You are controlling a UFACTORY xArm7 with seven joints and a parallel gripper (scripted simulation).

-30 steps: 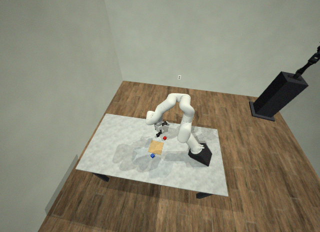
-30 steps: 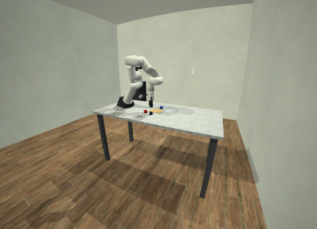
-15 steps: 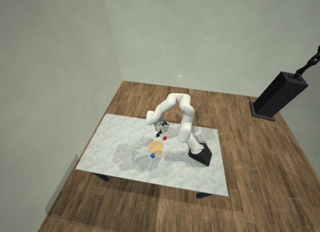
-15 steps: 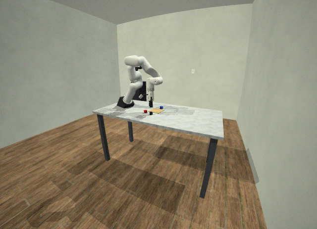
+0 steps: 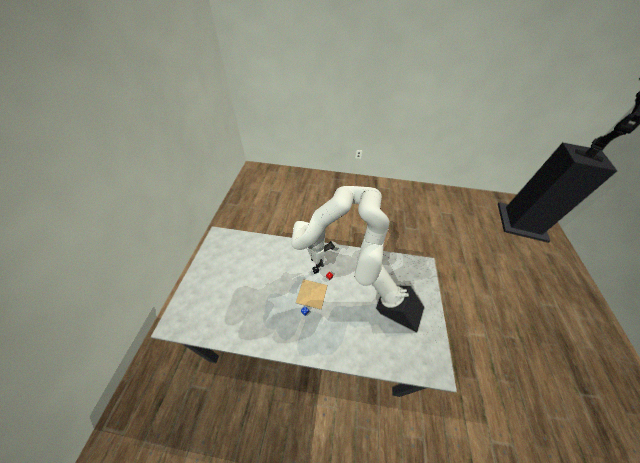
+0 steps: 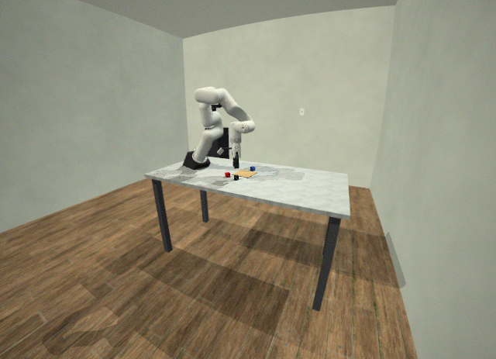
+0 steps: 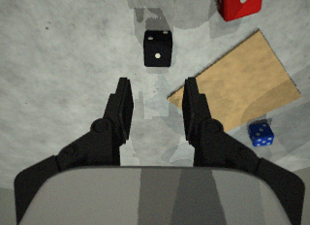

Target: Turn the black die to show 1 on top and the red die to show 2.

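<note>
Now: hand 9 cm above the black die. Round my hand: blue die: 2 cm behind, 24 cm to the left, 9 cm below; red die: 9 cm behind, 1 cm to the left, 9 cm below; tan mat: 2 cm behind, 14 cm to the left, 11 cm below.
</note>
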